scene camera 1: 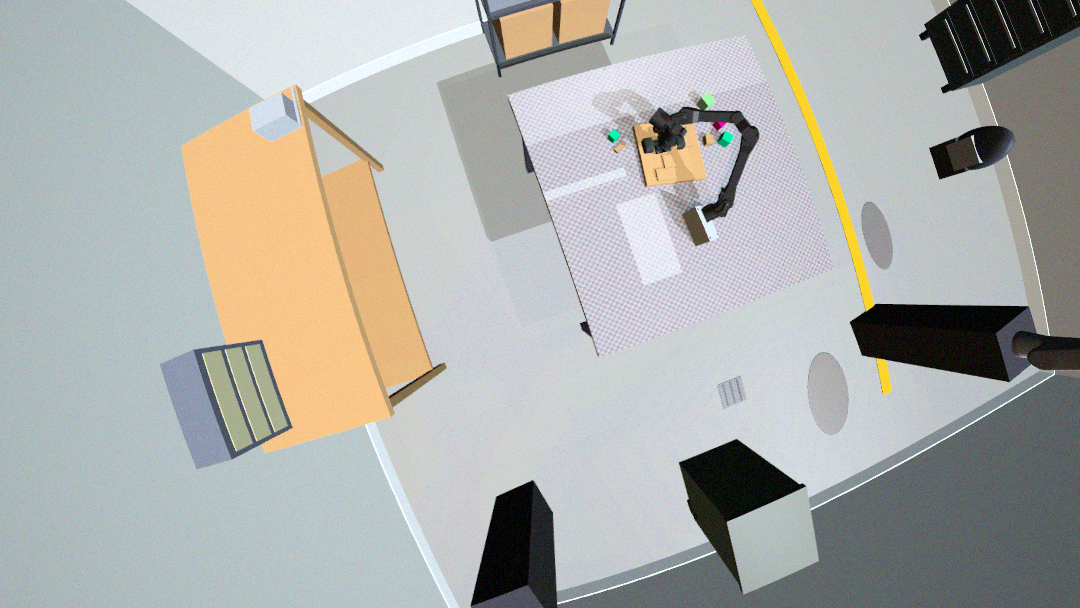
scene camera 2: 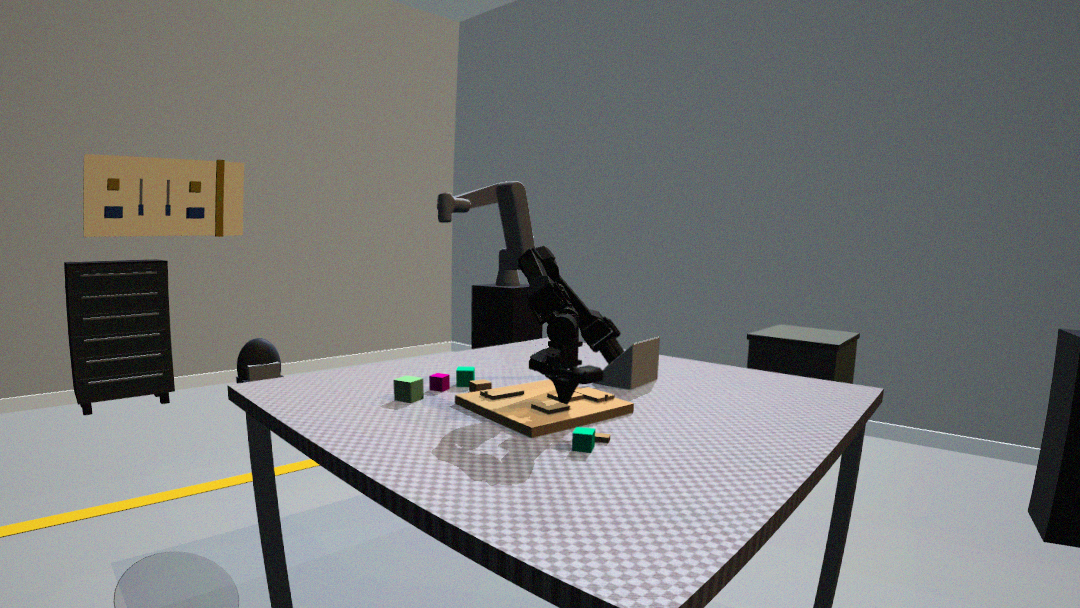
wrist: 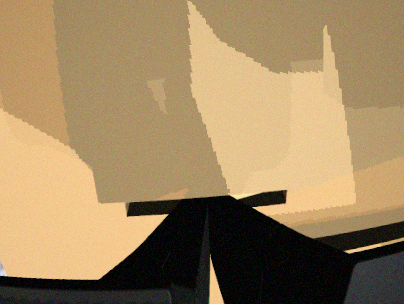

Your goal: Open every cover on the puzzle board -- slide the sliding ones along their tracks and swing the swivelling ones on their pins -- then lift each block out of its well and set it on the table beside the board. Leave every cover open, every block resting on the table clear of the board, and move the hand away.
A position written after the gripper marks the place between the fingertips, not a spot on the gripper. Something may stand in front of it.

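Scene camera 2 gives you the gripper (scene camera 2: 563,406), a puzzle board (scene camera 2: 515,413) and a light green block (scene camera 2: 409,389). From scene camera 1 you get the board (scene camera 1: 690,167). Then there's the wrist view, with the gripper (wrist: 204,203) and the board (wrist: 61,231) in it, but the light green block is out of frame in the wrist view.
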